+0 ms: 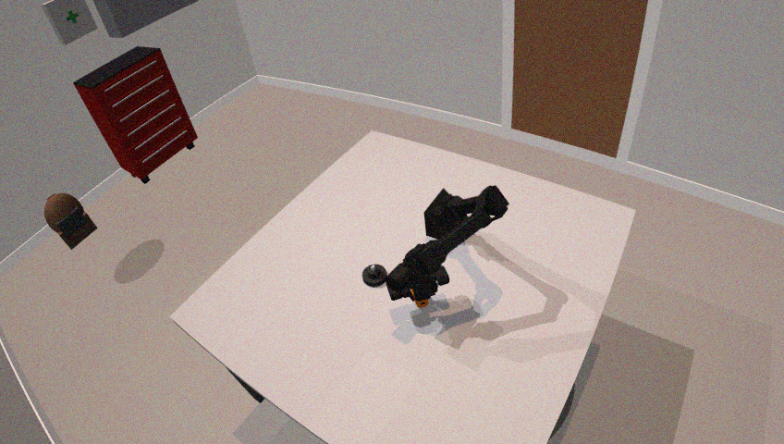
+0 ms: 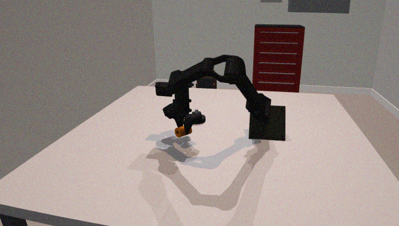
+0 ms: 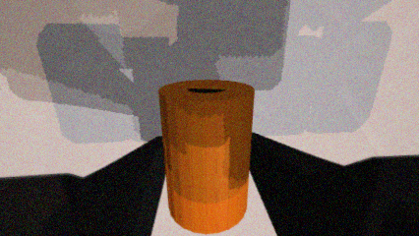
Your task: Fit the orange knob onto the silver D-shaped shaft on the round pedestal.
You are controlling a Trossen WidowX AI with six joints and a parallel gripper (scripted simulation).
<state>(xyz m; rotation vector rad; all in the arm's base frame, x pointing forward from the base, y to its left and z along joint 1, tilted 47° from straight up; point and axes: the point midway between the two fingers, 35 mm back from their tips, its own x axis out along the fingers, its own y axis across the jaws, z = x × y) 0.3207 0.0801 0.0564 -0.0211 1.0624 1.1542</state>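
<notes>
Right now the orange knob is 1 cm behind my gripper tip, 1 cm to the right of it and 1 cm above it. The rest, counted from my gripper tip: round black pedestal 2 cm behind, 19 cm to the right, 1 cm above.
</notes>
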